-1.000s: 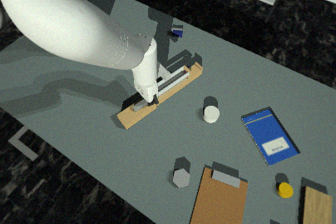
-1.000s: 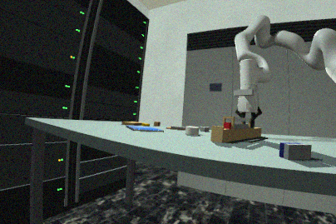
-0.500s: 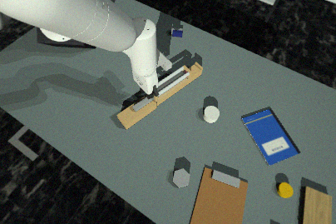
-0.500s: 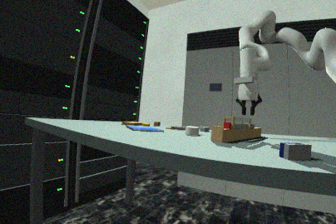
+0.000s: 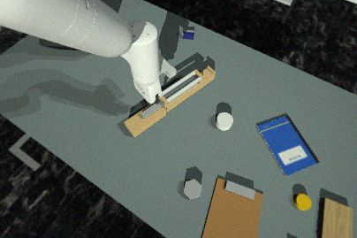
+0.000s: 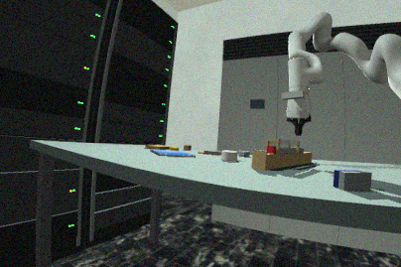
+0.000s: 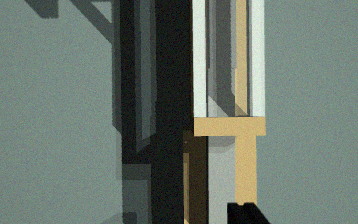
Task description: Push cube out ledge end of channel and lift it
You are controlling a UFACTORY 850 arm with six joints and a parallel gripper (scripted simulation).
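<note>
The red cube lies 90 mm ahead of my hand, 230 mm to the left of it and 80 mm below it. Round my hand: blue-and-grey block 90 mm behind, 480 mm to the left, 120 mm below; yellow disc 620 mm ahead, 20 mm to the right, 130 mm below; grey hexagonal block 270 mm ahead, 170 mm to the right, 120 mm below.
</note>
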